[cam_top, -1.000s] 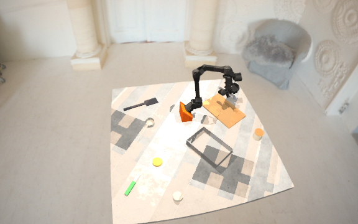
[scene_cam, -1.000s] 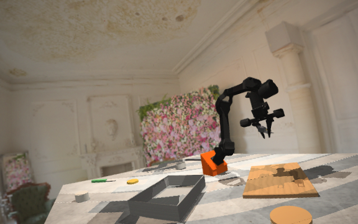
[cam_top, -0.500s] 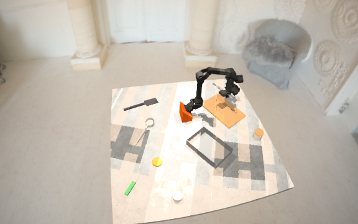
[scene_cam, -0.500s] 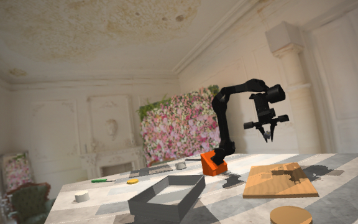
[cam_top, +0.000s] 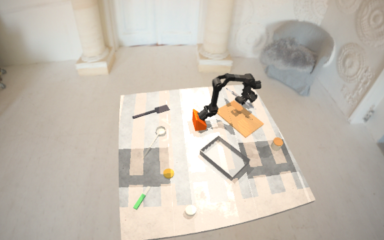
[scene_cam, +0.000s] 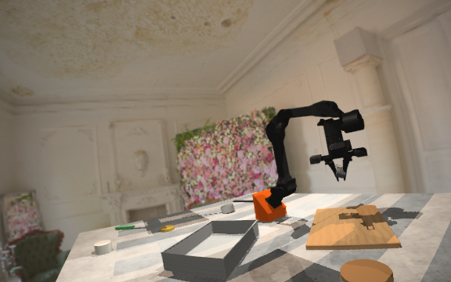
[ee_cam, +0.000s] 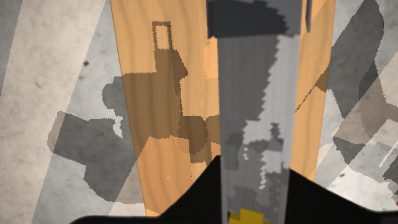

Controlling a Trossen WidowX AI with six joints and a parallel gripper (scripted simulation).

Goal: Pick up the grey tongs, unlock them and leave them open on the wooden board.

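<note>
The wooden board is 15 cm below my gripper tip. Also, from my gripper tip: yellow lock piece 4 cm above; grey roasting tin 34 cm ahead, 29 cm to the right, 13 cm below; black spatula 26 cm behind, 68 cm to the right, 15 cm below.
</note>
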